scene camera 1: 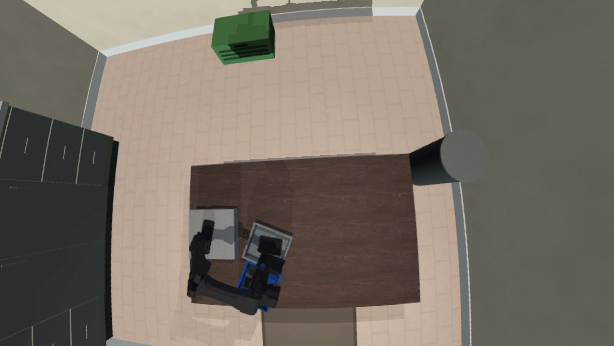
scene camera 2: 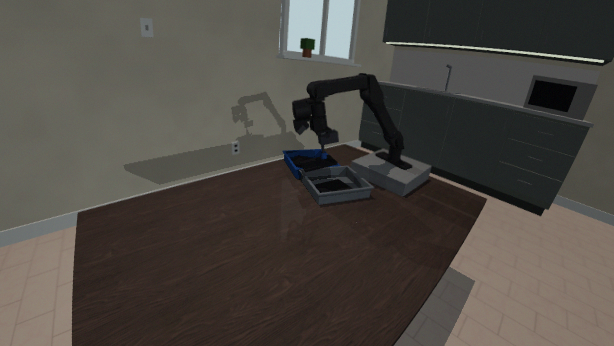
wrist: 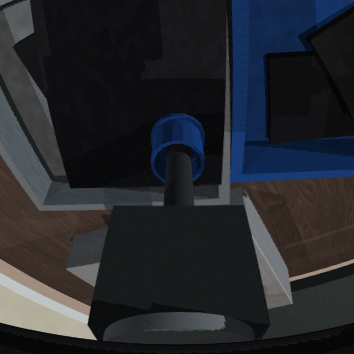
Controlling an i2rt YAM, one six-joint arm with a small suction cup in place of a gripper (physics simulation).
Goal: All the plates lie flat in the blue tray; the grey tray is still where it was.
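Pixels of known places: hand at its tool point: (scene camera 1: 262, 264) (scene camera 2: 324, 160) (wrist: 178, 128); arm's base at its link origin: (scene camera 1: 206, 236) (scene camera 2: 393, 161).
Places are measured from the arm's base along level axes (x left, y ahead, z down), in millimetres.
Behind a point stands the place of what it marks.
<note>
My suction cup (wrist: 177, 147) @[x -73, y 382, z -29 mm] (scene camera 2: 321, 149) @[x -73, y 382, z -29 mm] sits on a black plate (wrist: 116, 105) @[x -49, y 411, z -36 mm] over the grey tray (wrist: 24, 158) @[x 118, y 342, z 40 mm] (scene camera 2: 343, 197) @[x 109, y 405, z 54 mm] (scene camera 1: 253, 239) @[x 25, y 273, z 69 mm], and the plate looks large and near in the wrist view. In scene camera 2 a black plate (scene camera 2: 331, 185) @[x 1, y 384, z 59 mm] shows inside the grey tray; I cannot tell if it is the same one. The grey tray stands right against the blue tray (wrist: 253, 70) @[x -130, y 354, z 69 mm] (scene camera 2: 292, 161) (scene camera 1: 244, 277) @[x -219, y 255, z 67 mm]. The blue tray holds two black plates (wrist: 302, 98) @[x -171, y 322, z 59 mm] (scene camera 2: 313, 161) @[x -78, y 434, z -28 mm], one lying partly over the other. In scene camera 1 my arm hides most of the blue tray.
My arm's grey base block (scene camera 2: 399, 176) @[x 134, y 110, z 7 mm] (scene camera 1: 222, 228) @[x 69, y 91, z 5 mm] stands just beside the grey tray. The blue tray lies near the table's edge (scene camera 1: 300, 304) @[x -312, y 623, z 72 mm]. Dark cabinets (scene camera 2: 472, 137) run behind the base. A green box (scene camera 1: 243, 38) and a dark cylinder (scene camera 1: 450, 156) stand off the table.
</note>
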